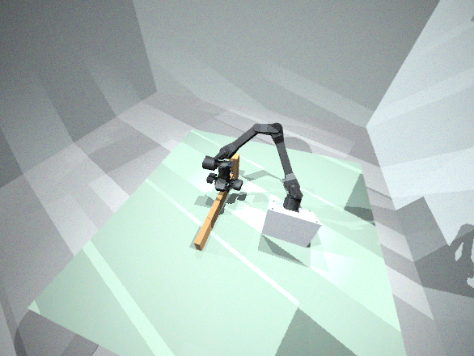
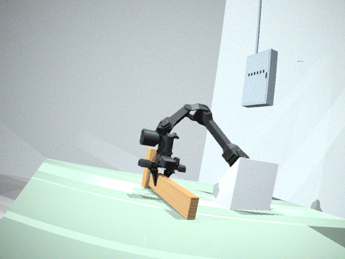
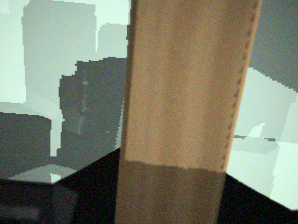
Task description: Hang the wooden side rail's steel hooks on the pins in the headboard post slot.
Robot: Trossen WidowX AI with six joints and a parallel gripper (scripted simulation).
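Now: gripper tip 1 cm past the headboard post, 15 cm to the left of it and 4 cm below it.
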